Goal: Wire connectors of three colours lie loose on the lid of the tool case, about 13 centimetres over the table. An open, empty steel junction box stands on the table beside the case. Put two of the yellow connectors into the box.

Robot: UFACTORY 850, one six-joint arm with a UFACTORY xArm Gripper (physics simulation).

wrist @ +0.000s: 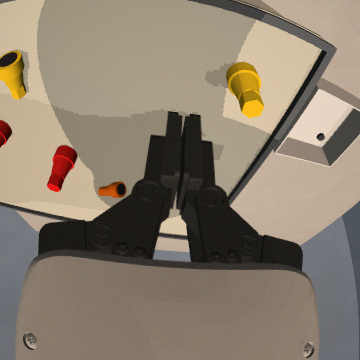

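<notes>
A yellow connector lies on the lid at the upper right, near the lid's right edge. A second yellow connector lies at the far left of the lid, its dark open end toward the top. The steel junction box stands beside the case at the right; the part of its inside that shows is empty, with a small dark hole in its floor, and its right side is cut off by the view's edge. My gripper is shut and empty, over the lid, to the lower left of the right-hand yellow connector.
A red connector lies at the lower left of the lid, and part of another red one shows at the left edge. A small orange connector lies left of my fingers. The lid has a raised dark rim on the box's side.
</notes>
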